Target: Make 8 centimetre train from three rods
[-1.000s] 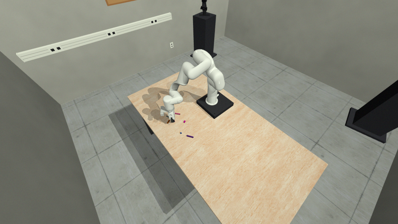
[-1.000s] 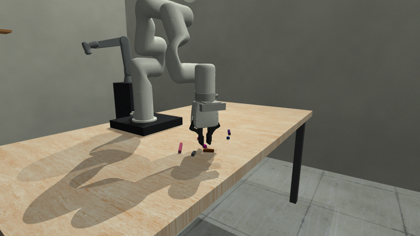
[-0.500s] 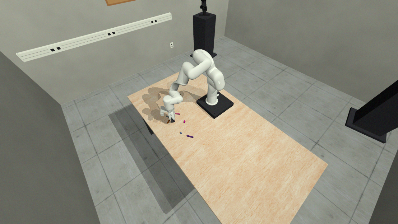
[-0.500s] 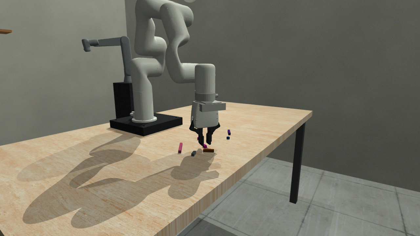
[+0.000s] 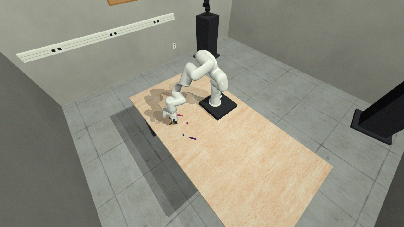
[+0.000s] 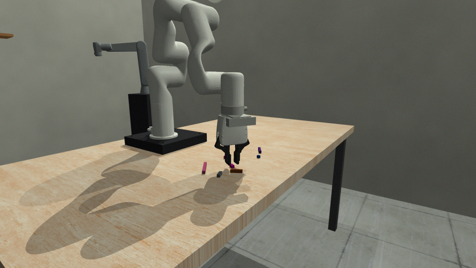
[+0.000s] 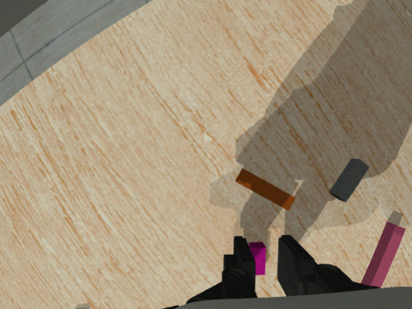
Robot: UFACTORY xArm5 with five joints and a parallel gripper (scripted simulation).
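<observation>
Right now the orange rod is 3 cm ahead of my hand, 3 cm to the right of it and 3 cm below it. The rest, counted from my hand: grey rod 1 cm behind, 8 cm to the right, 3 cm below; pink rod 8 cm behind, 5 cm to the right, 3 cm below; blue rod 4 cm ahead, 15 cm to the left, 3 cm below.
</observation>
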